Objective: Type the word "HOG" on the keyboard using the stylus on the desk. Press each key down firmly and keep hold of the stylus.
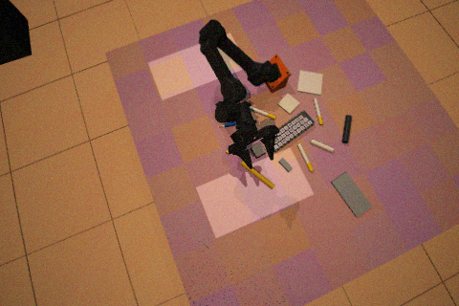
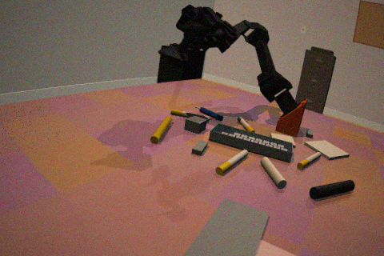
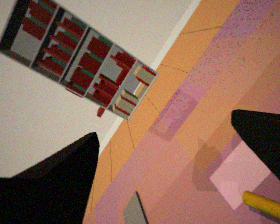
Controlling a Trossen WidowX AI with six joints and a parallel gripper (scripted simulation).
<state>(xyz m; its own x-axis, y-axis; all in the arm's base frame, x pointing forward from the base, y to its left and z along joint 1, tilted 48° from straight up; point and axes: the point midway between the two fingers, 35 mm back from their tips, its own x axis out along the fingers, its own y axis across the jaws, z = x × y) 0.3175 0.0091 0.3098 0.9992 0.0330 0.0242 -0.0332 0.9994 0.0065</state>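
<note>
My gripper tip is 250 mm past the blue stylus, 220 mm above it and 30 mm to the left of it. Round my gripper tip: grey slab: 330 mm to the left, 220 mm below, 190 mm ahead; then yellow stick: 220 mm below, 10 mm to the left, 10 mm behind; then white cylinder: 300 mm to the left, 220 mm below, 30 mm behind.
</note>
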